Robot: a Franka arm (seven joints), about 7 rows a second.
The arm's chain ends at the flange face. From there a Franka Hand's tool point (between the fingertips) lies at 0.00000 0.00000 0.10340 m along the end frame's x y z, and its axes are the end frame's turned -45 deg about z.
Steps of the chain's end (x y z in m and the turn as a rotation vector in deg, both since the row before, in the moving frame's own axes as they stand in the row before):
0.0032, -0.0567, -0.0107, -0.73, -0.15, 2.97
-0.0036, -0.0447, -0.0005, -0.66, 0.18, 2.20
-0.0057, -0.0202, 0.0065, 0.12, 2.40, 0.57
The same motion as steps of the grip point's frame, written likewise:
0.0412, -0.0371, -0.0107, -0.41, -0.62, 2.97
0.0284, -0.0331, -0.0005, -0.59, -0.34, 2.20
0.0135, -0.0154, 0.0064, -1.61, 1.78, 0.57

